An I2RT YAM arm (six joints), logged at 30 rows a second.
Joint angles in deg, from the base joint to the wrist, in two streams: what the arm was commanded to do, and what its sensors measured. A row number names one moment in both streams.
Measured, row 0:
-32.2 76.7 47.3 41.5 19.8 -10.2
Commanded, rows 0 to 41:
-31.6 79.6 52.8 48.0 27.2 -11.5
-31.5 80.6 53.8 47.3 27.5 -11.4
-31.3 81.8 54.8 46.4 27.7 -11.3
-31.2 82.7 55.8 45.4 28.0 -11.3
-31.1 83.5 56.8 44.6 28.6 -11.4
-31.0 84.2 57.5 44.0 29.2 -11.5
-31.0 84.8 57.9 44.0 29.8 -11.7
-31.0 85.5 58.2 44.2 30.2 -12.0
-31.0 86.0 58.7 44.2 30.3 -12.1
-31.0 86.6 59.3 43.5 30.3 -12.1
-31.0 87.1 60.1 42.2 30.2 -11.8
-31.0 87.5 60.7 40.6 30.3 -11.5
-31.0 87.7 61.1 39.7 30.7 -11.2
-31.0 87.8 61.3 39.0 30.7 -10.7
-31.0 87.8 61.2 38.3 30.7 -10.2
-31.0 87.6 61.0 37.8 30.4 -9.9
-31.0 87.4 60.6 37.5 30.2 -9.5
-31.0 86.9 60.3 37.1 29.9 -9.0
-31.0 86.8 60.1 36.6 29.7 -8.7
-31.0 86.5 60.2 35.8 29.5 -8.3
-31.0 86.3 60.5 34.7 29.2 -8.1
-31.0 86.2 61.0 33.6 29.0 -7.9
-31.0 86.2 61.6 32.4 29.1 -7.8
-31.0 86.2 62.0 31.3 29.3 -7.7
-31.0 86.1 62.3 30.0 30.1 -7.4
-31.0 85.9 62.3 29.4 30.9 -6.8
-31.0 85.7 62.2 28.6 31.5 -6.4
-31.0 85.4 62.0 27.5 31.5 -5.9
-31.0 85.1 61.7 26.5 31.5 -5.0
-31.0 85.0 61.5 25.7 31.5 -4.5
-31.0 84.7 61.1 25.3 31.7 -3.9
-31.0 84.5 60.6 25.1 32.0 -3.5
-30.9 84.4 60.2 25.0 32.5 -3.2
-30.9 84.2 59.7 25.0 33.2 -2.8
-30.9 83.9 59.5 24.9 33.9 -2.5
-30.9 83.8 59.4 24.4 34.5 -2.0
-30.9 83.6 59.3 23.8 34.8 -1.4
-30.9 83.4 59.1 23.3 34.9 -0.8
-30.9 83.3 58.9 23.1 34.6 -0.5
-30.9 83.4 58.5 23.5 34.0 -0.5
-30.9 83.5 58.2 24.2 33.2 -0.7
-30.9 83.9 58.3 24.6 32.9 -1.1
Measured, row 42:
-31.4 85.2 60.2 29.5 31.9 -2.4
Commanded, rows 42 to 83:
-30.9 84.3 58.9 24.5 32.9 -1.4
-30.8 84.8 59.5 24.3 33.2 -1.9
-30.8 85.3 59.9 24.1 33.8 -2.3
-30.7 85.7 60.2 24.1 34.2 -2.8
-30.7 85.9 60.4 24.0 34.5 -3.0
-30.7 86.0 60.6 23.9 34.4 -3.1
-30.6 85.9 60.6 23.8 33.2 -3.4
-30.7 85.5 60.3 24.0 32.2 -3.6
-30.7 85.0 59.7 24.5 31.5 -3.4
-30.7 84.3 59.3 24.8 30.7 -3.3
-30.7 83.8 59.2 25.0 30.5 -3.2
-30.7 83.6 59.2 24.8 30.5 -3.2
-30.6 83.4 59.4 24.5 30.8 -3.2
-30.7 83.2 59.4 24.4 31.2 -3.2
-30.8 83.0 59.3 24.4 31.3 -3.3
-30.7 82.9 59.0 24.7 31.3 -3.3
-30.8 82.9 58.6 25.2 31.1 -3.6
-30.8 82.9 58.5 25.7 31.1 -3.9
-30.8 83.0 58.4 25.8 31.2 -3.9
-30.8 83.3 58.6 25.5 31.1 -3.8
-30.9 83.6 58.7 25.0 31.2 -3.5
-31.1 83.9 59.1 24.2 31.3 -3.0
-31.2 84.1 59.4 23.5 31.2 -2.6
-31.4 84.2 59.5 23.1 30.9 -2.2
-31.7 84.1 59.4 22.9 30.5 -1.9
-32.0 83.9 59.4 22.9 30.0 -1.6
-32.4 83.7 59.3 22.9 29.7 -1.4
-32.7 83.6 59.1 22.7 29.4 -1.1
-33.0 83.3 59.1 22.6 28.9 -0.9
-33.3 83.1 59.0 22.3 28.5 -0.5
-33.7 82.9 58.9 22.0 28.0 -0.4
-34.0 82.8 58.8 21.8 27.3 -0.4
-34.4 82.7 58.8 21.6 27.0 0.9
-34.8 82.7 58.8 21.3 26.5 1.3
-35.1 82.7 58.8 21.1 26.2 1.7
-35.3 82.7 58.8 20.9 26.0 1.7
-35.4 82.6 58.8 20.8 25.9 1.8
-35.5 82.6 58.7 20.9 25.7 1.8
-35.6 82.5 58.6 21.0 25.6 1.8
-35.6 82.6 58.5 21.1 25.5 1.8
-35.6 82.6 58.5 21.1 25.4 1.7
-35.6 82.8 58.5 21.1 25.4 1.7
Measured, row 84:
-34.2 83.6 59.8 26.6 24.4 -0.7
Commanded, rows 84 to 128:
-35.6 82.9 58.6 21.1 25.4 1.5
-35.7 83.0 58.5 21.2 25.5 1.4
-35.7 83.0 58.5 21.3 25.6 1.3
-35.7 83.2 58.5 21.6 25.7 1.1
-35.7 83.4 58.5 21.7 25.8 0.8
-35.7 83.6 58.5 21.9 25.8 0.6
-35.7 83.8 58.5 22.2 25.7 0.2
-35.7 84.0 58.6 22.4 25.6 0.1
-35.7 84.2 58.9 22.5 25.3 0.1
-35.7 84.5 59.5 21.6 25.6 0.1
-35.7 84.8 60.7 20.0 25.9 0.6
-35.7 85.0 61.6 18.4 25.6 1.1
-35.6 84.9 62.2 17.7 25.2 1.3
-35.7 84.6 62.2 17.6 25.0 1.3
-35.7 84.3 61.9 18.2 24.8 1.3
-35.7 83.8 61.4 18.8 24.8 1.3
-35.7 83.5 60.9 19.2 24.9 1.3
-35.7 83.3 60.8 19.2 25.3 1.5
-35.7 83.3 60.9 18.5 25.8 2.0
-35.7 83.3 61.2 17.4 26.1 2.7
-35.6 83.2 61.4 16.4 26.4 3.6
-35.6 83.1 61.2 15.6 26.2 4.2
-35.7 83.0 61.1 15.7 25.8 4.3
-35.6 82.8 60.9 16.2 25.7 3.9
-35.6 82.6 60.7 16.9 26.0 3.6
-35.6 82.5 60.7 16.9 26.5 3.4
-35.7 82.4 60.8 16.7 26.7 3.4
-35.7 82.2 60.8 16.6 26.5 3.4
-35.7 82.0 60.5 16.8 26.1 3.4
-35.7 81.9 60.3 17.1 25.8 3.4
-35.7 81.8 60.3 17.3 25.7 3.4
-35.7 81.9 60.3 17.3 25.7 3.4
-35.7 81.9 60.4 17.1 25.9 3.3
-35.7 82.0 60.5 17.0 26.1 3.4
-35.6 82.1 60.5 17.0 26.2 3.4
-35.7 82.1 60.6 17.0 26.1 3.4
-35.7 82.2 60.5 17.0 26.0 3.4
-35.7 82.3 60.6 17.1 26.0 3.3
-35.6 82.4 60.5 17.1 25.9 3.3
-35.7 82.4 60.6 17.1 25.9 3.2
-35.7 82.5 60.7 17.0 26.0 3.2
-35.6 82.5 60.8 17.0 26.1 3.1
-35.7 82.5 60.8 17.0 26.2 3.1
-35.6 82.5 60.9 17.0 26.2 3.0
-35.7 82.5 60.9 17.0 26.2 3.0
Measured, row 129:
-34.4 83.2 61.1 22.9 22.4 0.6
